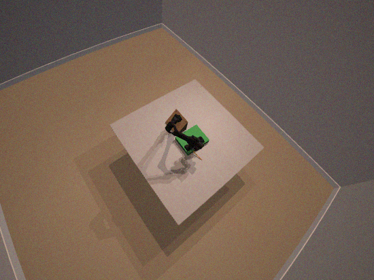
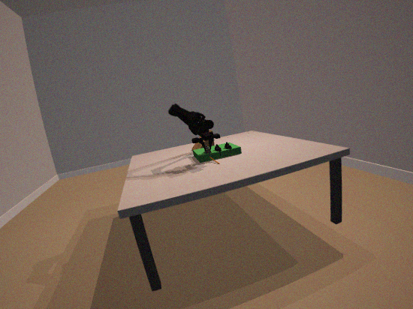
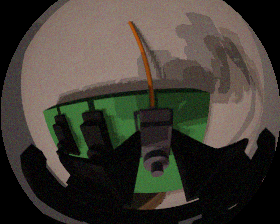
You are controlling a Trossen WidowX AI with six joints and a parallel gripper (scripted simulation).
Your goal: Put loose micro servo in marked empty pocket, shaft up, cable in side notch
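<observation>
Now: the green deck 13 cm behind my gripper tip, 6 cm to the left of it and 4 cm below it.
</observation>
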